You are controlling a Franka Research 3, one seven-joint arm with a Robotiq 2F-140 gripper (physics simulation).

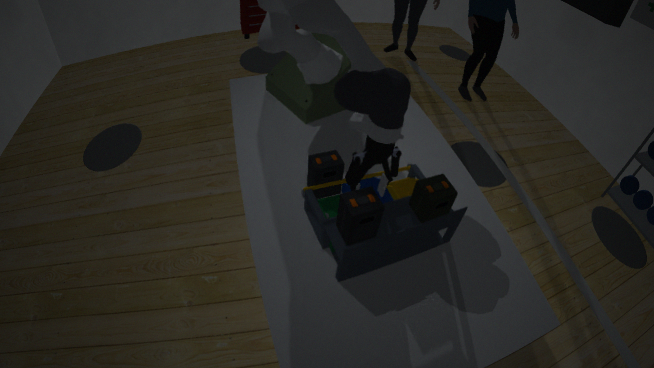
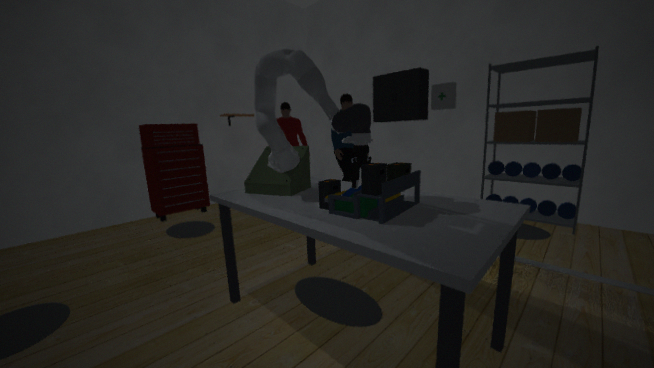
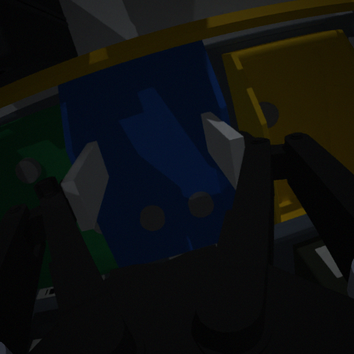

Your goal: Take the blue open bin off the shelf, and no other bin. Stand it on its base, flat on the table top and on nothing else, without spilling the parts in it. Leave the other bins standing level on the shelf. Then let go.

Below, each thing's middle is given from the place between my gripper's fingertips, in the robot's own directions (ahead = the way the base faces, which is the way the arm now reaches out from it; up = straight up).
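My hand is 1 cm above the blue open bin (image 3: 144, 113) and 1 cm short of it. Dark case (image 1: 325, 167): 12 cm behind my hand and 8 cm to the right of it.
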